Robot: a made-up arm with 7 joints. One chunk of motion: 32 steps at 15 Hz.
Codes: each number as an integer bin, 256 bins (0 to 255) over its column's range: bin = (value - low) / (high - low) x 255, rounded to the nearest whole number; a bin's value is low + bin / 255 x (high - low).
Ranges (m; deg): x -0.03..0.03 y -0.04..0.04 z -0.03..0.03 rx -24..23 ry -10..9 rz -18..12
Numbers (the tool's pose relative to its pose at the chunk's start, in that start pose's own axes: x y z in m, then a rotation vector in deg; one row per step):
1: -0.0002 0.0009 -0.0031 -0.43 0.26 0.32
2: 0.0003 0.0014 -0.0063 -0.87 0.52 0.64
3: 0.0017 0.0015 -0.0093 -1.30 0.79 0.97
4: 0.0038 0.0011 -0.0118 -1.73 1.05 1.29
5: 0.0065 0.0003 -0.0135 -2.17 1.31 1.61
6: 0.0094 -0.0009 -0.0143 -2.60 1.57 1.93
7: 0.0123 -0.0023 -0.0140 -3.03 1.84 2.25
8: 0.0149 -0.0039 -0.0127 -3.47 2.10 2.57
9: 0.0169 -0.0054 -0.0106 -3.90 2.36 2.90
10: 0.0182 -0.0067 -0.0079 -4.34 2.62 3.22
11: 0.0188 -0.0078 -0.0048 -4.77 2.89 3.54
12: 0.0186 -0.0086 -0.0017 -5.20 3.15 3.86
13: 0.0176 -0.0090 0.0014 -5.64 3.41 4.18
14: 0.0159 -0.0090 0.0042 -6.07 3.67 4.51
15: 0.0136 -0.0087 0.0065 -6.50 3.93 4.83
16: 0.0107 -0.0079 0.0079 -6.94 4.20 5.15
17: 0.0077 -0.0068 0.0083 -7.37 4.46 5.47
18: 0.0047 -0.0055 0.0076 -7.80 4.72 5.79
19: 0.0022 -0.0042 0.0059 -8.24 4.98 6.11
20: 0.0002 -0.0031 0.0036 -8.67 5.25 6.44
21: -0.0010 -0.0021 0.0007 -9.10 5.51 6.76
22: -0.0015 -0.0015 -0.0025 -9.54 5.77 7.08
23: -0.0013 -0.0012 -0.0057 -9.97 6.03 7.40
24: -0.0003 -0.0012 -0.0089 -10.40 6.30 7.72
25: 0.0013 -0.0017 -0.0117 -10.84 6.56 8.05
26: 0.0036 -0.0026 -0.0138 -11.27 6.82 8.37
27: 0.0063 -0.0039 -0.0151 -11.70 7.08 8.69
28: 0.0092 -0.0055 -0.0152 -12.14 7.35 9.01
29: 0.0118 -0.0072 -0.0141 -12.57 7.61 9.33
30: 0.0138 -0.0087 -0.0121 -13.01 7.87 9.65
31: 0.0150 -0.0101 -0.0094 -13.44 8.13 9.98
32: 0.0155 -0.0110 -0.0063 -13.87 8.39 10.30
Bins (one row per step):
1: 127 130 114 128 138 156
2: 129 132 101 125 141 158
3: 135 132 88 123 145 161
4: 144 131 77 121 148 164
5: 155 128 70 118 152 167
6: 167 125 67 116 155 169
7: 180 120 68 114 159 172
8: 191 115 74 111 162 175
9: 199 110 82 109 166 178
10: 205 106 94 107 169 180
11: 207 103 107 104 173 183
12: 207 100 120 102 176 186
13: 202 99 133 100 180 189
14: 195 99 145 97 183 191
15: 185 100 155 95 187 194
16: 173 102 161 93 191 197
17: 160 106 163 90 194 199
18: 147 110 160 88 198 202
19: 137 114 153 86 201 205
20: 128 118 143 83 205 208
21: 123 121 130 81 208 210
22: 121 123 117 78 212 213
23: 122 124 103 76 215 216
24: 126 124 90 74 219 219
25: 133 122 78 71 222 221
26: 143 119 69 69 226 224
27: 154 115 63 67 229 227
28: 167 110 63 64 233 230
29: 178 105 68 62 236 232
30: 186 100 76 60 240 235
31: 191 95 88 57 243 238
32: 193 92 101 55 247 241

